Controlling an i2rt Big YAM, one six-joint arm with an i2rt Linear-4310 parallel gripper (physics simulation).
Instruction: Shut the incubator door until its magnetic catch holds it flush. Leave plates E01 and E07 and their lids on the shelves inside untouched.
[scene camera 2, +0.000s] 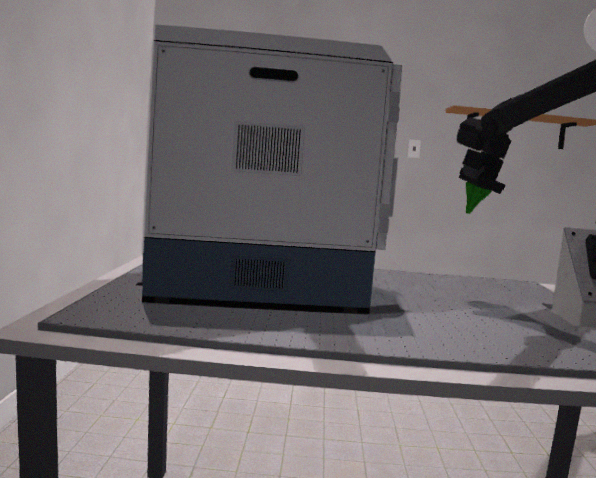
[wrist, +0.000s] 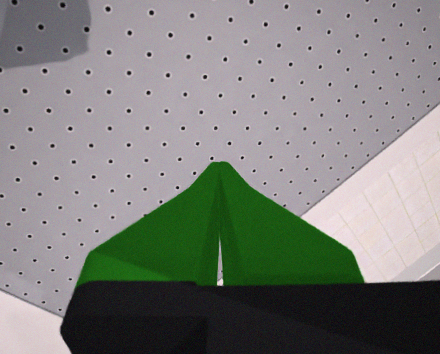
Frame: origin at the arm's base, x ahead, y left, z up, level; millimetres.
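Seen in the pictures: gripper, fingertip midpoint: (scene camera 2: 467, 213) (wrist: 219, 176).
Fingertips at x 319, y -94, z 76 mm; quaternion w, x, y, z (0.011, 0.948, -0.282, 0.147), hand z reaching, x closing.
Note:
A point is followed by its place in that frame.
The incubator (scene camera 2: 200, 150) {z 177, x 911, y 246 mm} is a grey box on a blue base, seen from its side in the scene view. Its door (scene camera 2: 391, 140) {z 227, x 539, y 170 mm} shows edge-on as a thin strip along the right side of the box and lies against or very near the front. A small gap cannot be told from this angle. The door's handle (scene camera 2: 393, 180) {z 140, x 510, y -116 mm} shows as a narrow grey piece on that strip. My gripper (scene camera 2: 468, 212) {z 76, x 320, y -94 mm} (wrist: 219, 176) {z 76, x 320, y -94 mm} has green fingers, is shut and empty, and hangs in the air to the right of the door, apart from it. Plates E01 and E07 and the shelves are hidden.
The perforated board (scene camera 2: 450, 345) {z -136, x 405, y 337 mm} (wrist: 150, 120) {z -136, x 280, y -142 mm} lies on the table (scene camera 2: 250, 362) {z -149, x 742, y 495 mm} under the incubator. A grey slanted box (scene camera 2: 572, 280) {z -50, x 80, y 23 mm} stands at the right. An orange-brown shelf (scene camera 2: 550, 119) is on the back wall behind the arm.

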